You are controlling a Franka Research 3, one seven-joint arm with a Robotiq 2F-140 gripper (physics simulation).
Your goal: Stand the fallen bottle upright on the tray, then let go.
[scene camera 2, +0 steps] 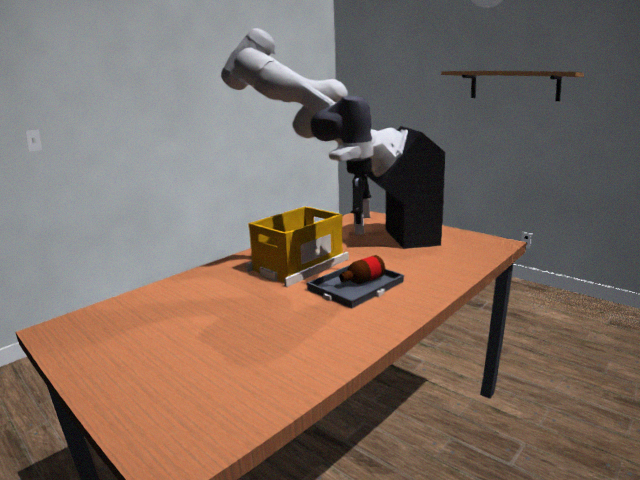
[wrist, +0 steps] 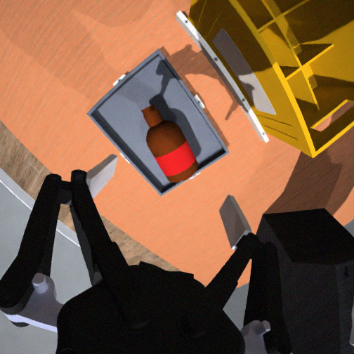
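A brown bottle with a red label (scene camera 2: 368, 269) (wrist: 172, 150) lies on its side in the shallow grey tray (scene camera 2: 343, 292) (wrist: 130, 95). In the scene view its neck points left; in the wrist view it points up and slightly left, with the base near the tray's lower corner. My gripper (scene camera 2: 362, 218) (wrist: 171, 184) is open and empty, fingers pointing down. It hangs above the table behind the tray, apart from the bottle. In the wrist view the bottle shows beyond the gap between the fingertips. The bottle's underside is hidden.
A yellow crate (scene camera 2: 268, 253) (wrist: 270, 75) with inner dividers stands beside the tray, with a white strip (scene camera 2: 315, 269) (wrist: 243, 100) along its near side. The black robot pedestal (scene camera 2: 418, 191) (wrist: 305, 265) stands behind the tray. A wooden shelf (scene camera 2: 511, 73) is on the wall.
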